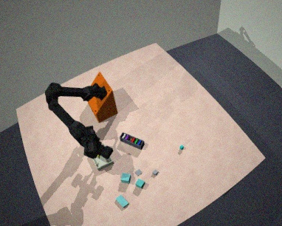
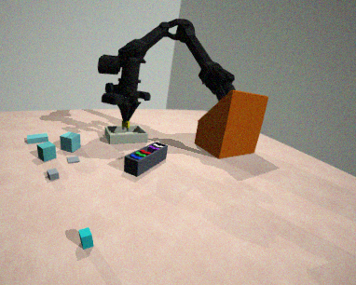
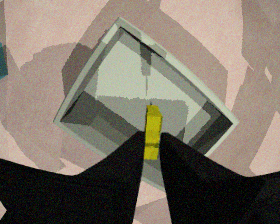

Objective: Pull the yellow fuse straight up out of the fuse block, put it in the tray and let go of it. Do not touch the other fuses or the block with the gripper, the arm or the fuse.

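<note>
My gripper tip is now 2 cm above the yellow fuse. Round my gripper tip: grey tray: 5 cm below.
</note>
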